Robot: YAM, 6 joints.
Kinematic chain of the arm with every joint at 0, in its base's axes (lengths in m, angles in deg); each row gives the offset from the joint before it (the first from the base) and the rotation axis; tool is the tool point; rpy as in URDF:
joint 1: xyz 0 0 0.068 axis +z
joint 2: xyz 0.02 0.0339 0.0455 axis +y
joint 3: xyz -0.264 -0.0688 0 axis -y
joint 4: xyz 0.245 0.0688 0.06 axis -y
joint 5: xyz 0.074 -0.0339 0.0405 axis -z
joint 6: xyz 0.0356 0 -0.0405 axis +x
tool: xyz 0 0 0 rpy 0 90 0
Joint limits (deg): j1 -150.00..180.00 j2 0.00..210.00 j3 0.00..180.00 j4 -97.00..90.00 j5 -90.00..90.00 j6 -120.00..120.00
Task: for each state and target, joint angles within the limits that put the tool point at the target. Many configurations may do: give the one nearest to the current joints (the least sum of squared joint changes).
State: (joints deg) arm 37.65 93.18 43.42 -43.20 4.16 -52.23
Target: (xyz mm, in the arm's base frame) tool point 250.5 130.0 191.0
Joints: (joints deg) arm 28.11 87.99 55.27 -39.78 5.43 -52.23
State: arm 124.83 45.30 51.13 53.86 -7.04 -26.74
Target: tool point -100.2 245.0 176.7
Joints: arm 111.57 79.46 23.51 41.70 -5.04 -26.74
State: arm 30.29 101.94 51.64 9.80 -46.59 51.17
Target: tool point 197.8 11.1 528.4
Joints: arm -3.81 61.80 78.13 17.55 -42.88 51.17
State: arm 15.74 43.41 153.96 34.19 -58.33 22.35
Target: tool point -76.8 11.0 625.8
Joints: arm 17.07 45.33 102.38 24.73 -68.20 22.35
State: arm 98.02 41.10 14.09 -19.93 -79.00 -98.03
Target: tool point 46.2 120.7 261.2
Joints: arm 53.46 33.42 27.58 -17.57 -77.49 -98.03
